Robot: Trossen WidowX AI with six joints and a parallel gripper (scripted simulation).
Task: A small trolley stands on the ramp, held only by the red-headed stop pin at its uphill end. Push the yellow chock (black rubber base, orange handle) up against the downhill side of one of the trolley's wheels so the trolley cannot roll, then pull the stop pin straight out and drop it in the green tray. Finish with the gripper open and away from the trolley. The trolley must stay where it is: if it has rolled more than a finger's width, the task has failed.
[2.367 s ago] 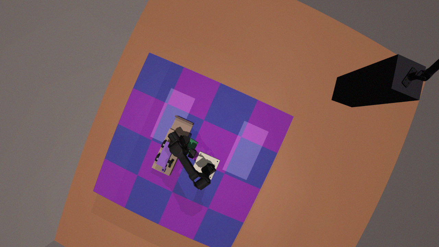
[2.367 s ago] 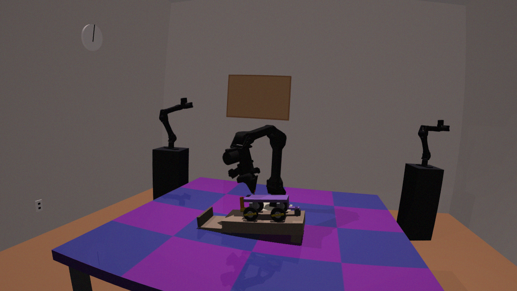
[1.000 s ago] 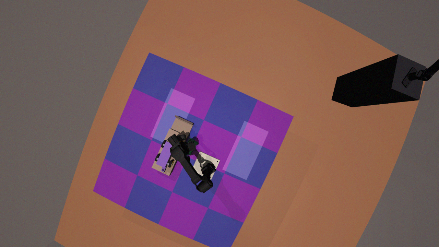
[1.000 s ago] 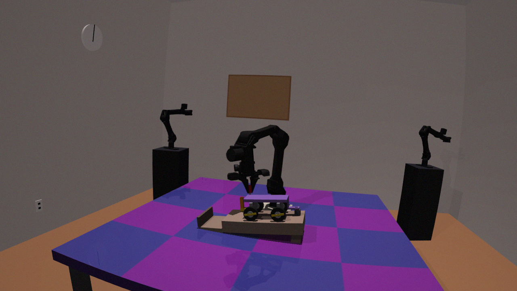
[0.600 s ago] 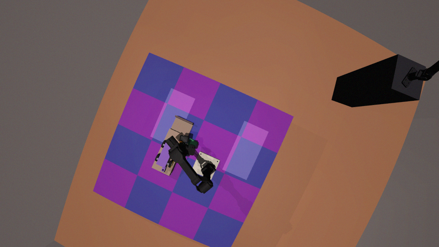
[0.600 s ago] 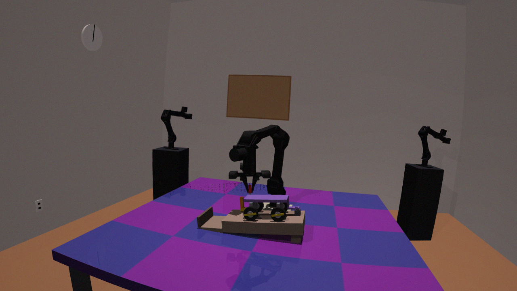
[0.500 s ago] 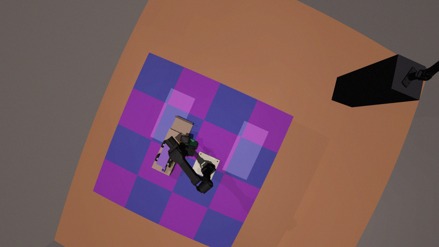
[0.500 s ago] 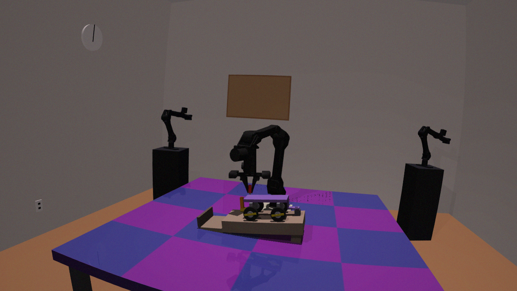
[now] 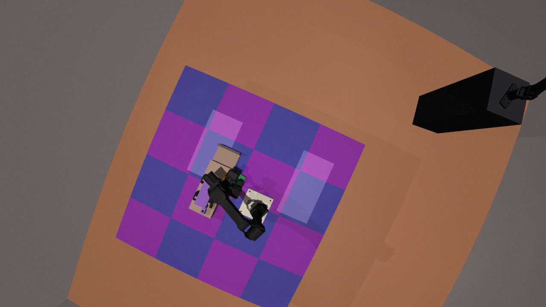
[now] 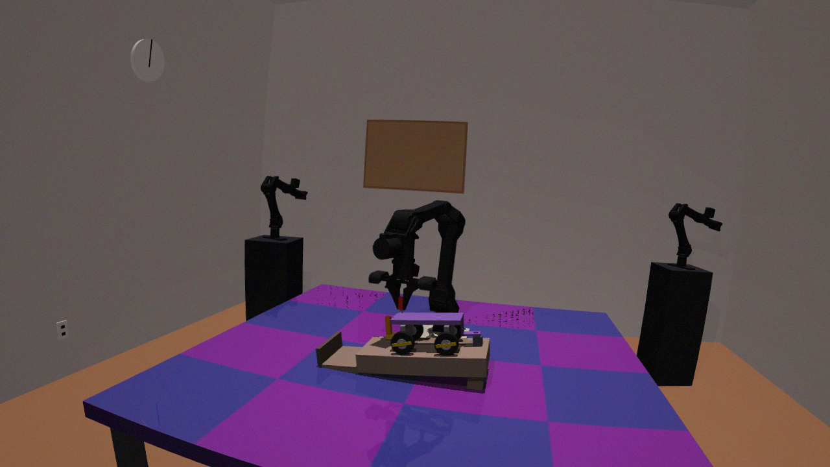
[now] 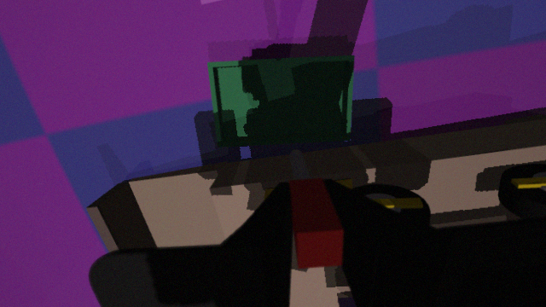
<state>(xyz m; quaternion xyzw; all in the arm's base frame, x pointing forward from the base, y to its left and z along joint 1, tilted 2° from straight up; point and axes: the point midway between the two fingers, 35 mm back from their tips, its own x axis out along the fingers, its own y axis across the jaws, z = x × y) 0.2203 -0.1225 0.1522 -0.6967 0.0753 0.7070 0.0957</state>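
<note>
Right now the green tray is 14 cm below my gripper tip and 2 cm behind it. Also, from my gripper tip: trolley: 12 cm ahead, 9 cm to the left, 2 cm below; yellow chock: 5 cm below, 5 cm ahead, 1 cm to the right; red-headed stop pin: right at my gripper tip.
</note>
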